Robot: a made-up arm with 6 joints.
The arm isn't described. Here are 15 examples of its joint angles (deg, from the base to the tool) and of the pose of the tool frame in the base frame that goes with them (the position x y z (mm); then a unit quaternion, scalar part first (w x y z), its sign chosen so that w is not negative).
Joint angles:
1: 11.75 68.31 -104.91 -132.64 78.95 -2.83
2: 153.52 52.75 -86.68 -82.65 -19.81 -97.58
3: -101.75 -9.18 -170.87 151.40 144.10 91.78
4: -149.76 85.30 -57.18 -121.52 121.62 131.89
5: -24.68 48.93 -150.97 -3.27 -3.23 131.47
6: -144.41 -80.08 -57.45 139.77 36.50 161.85
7: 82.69 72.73 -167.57 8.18 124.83 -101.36
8: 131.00 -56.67 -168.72 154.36 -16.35 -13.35
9: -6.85 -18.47 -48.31 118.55 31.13 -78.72
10: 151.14 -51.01 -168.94 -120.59 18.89 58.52
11: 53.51 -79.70 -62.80 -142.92 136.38 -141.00
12: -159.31 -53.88 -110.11 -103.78 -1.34 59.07
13: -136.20 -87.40 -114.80 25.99 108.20 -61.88
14: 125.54 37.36 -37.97 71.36 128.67 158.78
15: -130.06 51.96 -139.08 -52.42 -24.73 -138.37
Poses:
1: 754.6 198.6 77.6 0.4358 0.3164 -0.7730 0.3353
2: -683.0 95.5 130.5 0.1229 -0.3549 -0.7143 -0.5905
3: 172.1 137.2 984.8 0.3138 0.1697 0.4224 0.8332
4: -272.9 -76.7 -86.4 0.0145 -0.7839 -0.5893 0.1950
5: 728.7 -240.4 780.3 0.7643 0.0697 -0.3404 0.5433
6: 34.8 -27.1 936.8 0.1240 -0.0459 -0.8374 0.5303
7: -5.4 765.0 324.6 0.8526 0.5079 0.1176 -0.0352
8: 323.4 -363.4 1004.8 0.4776 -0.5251 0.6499 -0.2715
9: 517.7 -16.6 498.2 0.5139 -0.2712 0.2514 0.7741
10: 478.5 -383.4 979.8 0.6837 -0.1743 -0.2960 0.6439
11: -103.4 -181.7 860.6 0.5798 -0.0057 -0.8001 -0.1537
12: 203.7 -86.0 1132.3 0.0643 -0.2247 -0.7457 0.6239
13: 394.5 229.9 887.6 0.1555 0.1821 0.9698 -0.0464
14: -325.5 155.5 214.6 0.4204 0.0620 0.8016 -0.4206
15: -343.5 -709.6 627.7 0.7746 -0.1902 -0.5990 -0.0713
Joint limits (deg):
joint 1: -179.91..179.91
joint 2: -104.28..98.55
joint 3: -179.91..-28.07
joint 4: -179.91..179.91
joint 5: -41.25..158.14
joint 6: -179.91..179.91
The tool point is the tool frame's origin. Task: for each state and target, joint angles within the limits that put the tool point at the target. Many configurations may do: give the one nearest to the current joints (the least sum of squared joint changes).
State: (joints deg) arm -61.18 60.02 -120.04 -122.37 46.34 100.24
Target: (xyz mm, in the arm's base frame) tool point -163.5 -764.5 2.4
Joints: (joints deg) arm -106.75 91.28 -141.57 -121.06 36.59 88.93
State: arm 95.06 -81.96 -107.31 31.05 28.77 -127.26
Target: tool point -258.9 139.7 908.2
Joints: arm 135.69 -51.33 -66.37 31.91 54.73 -130.91
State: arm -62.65 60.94 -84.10 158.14 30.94 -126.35
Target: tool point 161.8 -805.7 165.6
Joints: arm -82.21 69.02 -126.78 155.92 42.99 -121.64
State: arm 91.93 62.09 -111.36 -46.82 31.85 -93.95
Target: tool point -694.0 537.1 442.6
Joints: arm 135.55 45.01 -115.65 -48.67 23.73 -94.49
